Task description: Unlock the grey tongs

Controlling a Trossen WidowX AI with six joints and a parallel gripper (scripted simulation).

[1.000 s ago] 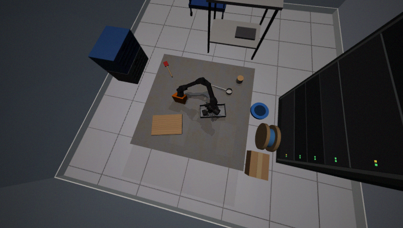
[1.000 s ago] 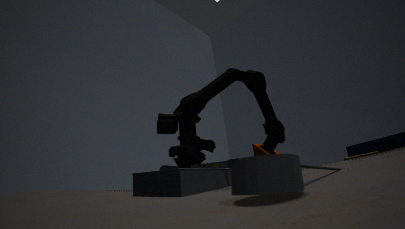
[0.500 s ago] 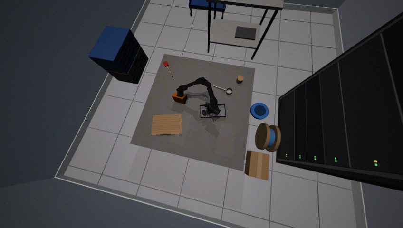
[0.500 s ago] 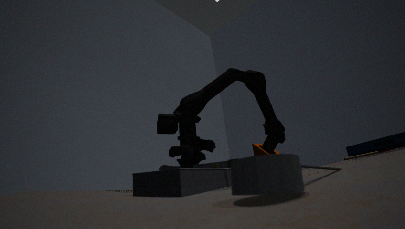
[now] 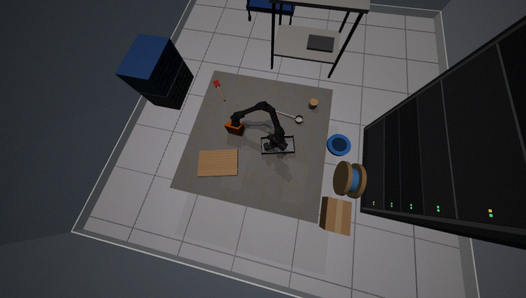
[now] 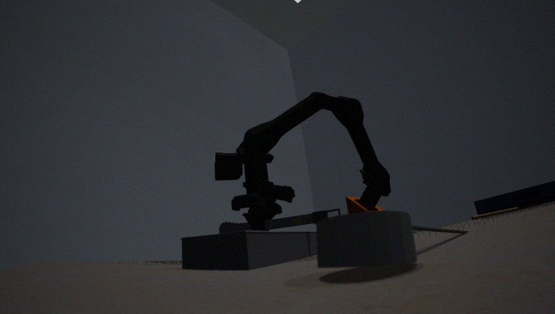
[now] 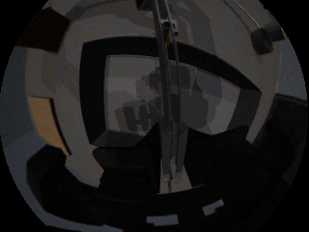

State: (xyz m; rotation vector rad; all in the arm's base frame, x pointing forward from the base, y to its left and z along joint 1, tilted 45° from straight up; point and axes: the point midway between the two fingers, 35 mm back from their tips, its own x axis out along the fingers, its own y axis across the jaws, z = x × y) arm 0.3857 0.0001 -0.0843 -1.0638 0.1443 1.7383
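Now: the roasting tin 20 mm ahead of my gripper tip, 30 mm to the left of it and 10 mm below it. Also, from my gripper tip: wooden board (440 mm behind, 290 mm to the right, 30 mm below).
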